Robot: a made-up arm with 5 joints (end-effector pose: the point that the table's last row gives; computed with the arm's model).
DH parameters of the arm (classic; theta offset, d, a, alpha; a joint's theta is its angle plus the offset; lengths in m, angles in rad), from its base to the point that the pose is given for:
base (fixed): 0 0 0.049 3.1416
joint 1: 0 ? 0.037 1.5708
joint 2: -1.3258 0 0.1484 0
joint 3: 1.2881 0 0.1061 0
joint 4: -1.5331 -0.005 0 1.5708
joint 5: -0.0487 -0.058 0 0
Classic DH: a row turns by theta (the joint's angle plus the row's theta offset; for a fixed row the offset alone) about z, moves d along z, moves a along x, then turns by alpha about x.
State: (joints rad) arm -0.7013 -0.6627 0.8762 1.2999 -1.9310
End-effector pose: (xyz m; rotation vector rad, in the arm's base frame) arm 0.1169 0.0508 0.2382 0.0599 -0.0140 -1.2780
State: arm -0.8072 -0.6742 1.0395 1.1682 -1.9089
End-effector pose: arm 0.1065 0.0528 0.2218 0.0387 -0.0074 -1.1503
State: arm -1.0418 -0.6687 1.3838 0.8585 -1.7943
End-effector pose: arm 0.0828 0.0480 0.1898 -0.0028 0.0004 -0.8012
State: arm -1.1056 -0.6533 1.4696 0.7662 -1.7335
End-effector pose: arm 0.0772 0.0451 0.1827 -0.0118 0.0015 -0.6766
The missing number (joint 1, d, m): -0.179
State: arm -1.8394 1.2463 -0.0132 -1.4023 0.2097
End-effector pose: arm -0.0208 0.2723 0.1018 1.4744 -1.3237 1.4068
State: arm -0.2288 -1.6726 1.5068 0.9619 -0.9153
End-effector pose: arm 0.0838 0.0030 0.1802 0.4447 -0.6550 -0.6974
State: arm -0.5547 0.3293 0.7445 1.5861 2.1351
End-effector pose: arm 0.1539 0.0591 0.1854 0.9974 1.0372 2.3020
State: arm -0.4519 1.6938 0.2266 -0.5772 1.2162
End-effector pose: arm 0.1915 0.0636 -0.0319 -0.0891 -0.2383 1.6117
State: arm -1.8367 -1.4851 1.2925 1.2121 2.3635
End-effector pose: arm 0.0459 0.0306 0.2020 0.1582 0.6493 -2.0679
